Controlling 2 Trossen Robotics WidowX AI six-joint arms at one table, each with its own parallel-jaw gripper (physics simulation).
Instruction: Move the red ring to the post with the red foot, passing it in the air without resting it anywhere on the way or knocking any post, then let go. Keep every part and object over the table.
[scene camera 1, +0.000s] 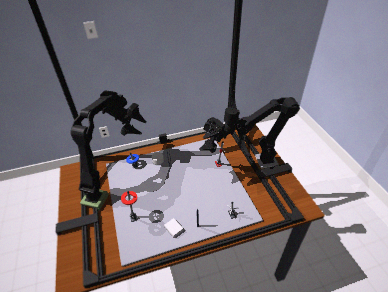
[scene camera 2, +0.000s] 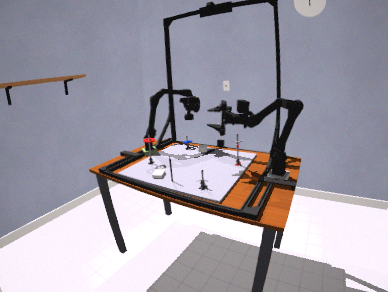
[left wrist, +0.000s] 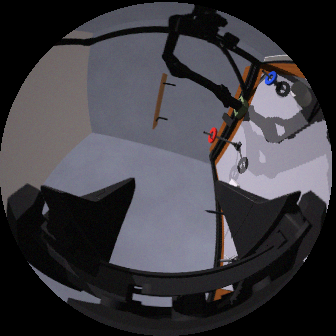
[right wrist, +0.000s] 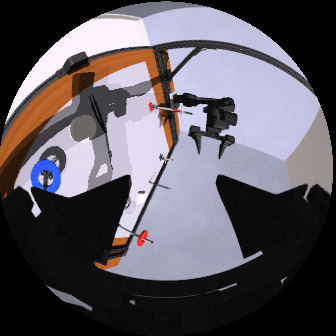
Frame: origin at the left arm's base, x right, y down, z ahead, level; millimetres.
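Seen in the pictures: left gripper, fingertip midpoint: (scene camera 1: 201, 144) (scene camera 2: 206, 117) (left wrist: 176, 183) (right wrist: 209, 156); right gripper, fingertip midpoint: (scene camera 1: 143, 128) (scene camera 2: 194, 114) (left wrist: 223, 41) (right wrist: 174, 179); left arm's base, origin of the base link: (scene camera 1: 266, 159) (scene camera 2: 278, 172) (right wrist: 174, 98); right arm's base, origin of the base link: (scene camera 1: 93, 196) (left wrist: 238, 105).
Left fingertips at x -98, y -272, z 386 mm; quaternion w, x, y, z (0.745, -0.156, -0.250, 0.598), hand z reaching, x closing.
Observation:
Offsets run from my left fingertips to a thing's top centre. "spot": to the spot under its first point.
The red ring {dy +135, dx -133, dz +348 mm} (scene camera 1: 134, 200) (scene camera 2: 149, 140) (left wrist: 215, 131) (right wrist: 141, 238) sits high around a thin dark-footed post {spot: dy +230, dx -138, dz +349 mm} (scene camera 1: 132, 210) (scene camera 2: 151, 153) at the left of the scene views. The post with the red foot {spot: dy +180, dx +107, dz -126 mm} (scene camera 1: 221, 152) (scene camera 2: 238, 151) (right wrist: 165, 108) stands upright at the mat's right side, without a ring. My left gripper (scene camera 1: 204, 135) (scene camera 2: 210, 117) (left wrist: 176, 183) (right wrist: 209, 156) is open and empty, high above the back right, away from the red ring. My right gripper (scene camera 1: 142, 128) (right wrist: 174, 179) is open and empty, high above the back left, away from the red ring.
A blue ring {dy +236, dx +216, dz +348 mm} (scene camera 1: 128, 160) (scene camera 2: 187, 142) (right wrist: 34, 176) is around a short post at the back left. A pale round object {dy +257, dx +221, dz +211 mm} (scene camera 1: 156, 159) is beside it. A white block {dy +272, dx -228, dz +173 mm} (scene camera 1: 174, 227), a thin black post {dy +152, dx -235, dz +62 mm} (scene camera 1: 198, 218) and a short grey post {spot: dy +269, dx -206, dz -113 mm} (scene camera 1: 233, 212) stand nearer the front.

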